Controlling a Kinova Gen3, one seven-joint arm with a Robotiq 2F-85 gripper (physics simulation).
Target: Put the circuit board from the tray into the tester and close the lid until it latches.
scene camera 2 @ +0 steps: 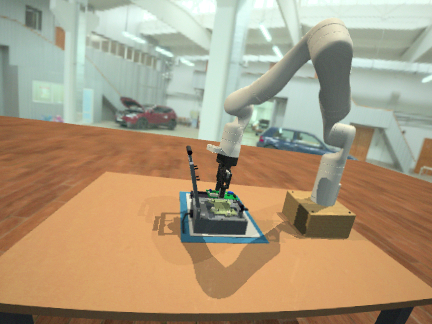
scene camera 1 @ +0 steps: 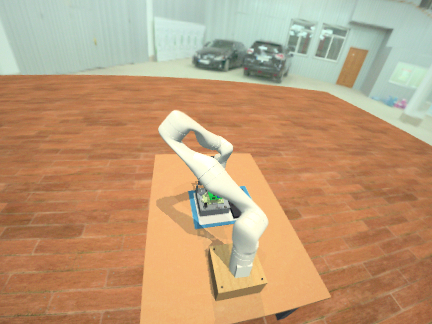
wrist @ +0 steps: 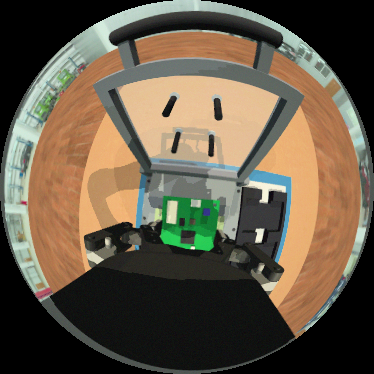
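Seen in the pictures: gripper, fingertip midpoint: [scene camera 2: 219, 194] [wrist: 187, 231]; arm's base, link origin: [scene camera 2: 321, 201] [scene camera 1: 239, 266].
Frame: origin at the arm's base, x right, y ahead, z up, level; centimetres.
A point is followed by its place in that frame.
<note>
The green circuit board [scene camera 1: 215, 196] @(x -5.9, y 40.7, z 0.5 cm) [scene camera 2: 229, 195] @(x -6.9, y 41.3, z 0.8 cm) [wrist: 190, 222] @(x -6.5, y 46.6, z 1.2 cm) is held over the tester [scene camera 1: 214, 210] @(x -6.3, y 35.9, z -6.2 cm) [scene camera 2: 220, 226] @(x -15.5, y 44.1, z -7.2 cm) [wrist: 155, 186] @(x -14.1, y 50.0, z -4.8 cm), squared up with it in the wrist view. My gripper [scene camera 2: 222, 195] @(x -6.5, y 45.1, z 0.5 cm) [wrist: 187, 231] @(x -6.5, y 45.1, z 0.5 cm) is shut on the board and points down; the arm partly hides it in scene camera 1. The board covers most of the pale green bed [scene camera 2: 223, 207] @(x -7.6, y 42.9, z -3.9 cm); whether it touches the bed cannot be told. The tester's lid [scene camera 2: 193, 175] @(x -15.6, y 55.2, z 9.6 cm) [wrist: 200, 67] @(x -7.7, y 56.4, z 12.6 cm) stands open and upright, with its black handle [scene camera 2: 189, 149] @(x -10.9, y 57.6, z 16.7 cm) [wrist: 195, 27] at the top.
The black tray [scene camera 1: 235, 210] @(x 7.2, y 37.9, z -9.0 cm) [wrist: 262, 215] @(x 9.6, y 49.2, z -9.0 cm) lies to the right of the tester in the wrist view. Tester and tray rest on a blue-edged mat [scene camera 1: 195, 223] @(x -17.2, y 30.4, z -10.6 cm) [scene camera 2: 185, 239] @(x -19.9, y 55.2, z -10.6 cm) [wrist: 275, 179] @(x 13.1, y 59.0, z -10.6 cm). The arm's wooden base block [scene camera 1: 238, 287] @(x -2.3, y -8.4, z 0.1 cm) [scene camera 2: 325, 225] @(x -11.4, y 3.2, z -5.4 cm) stands on the table.
</note>
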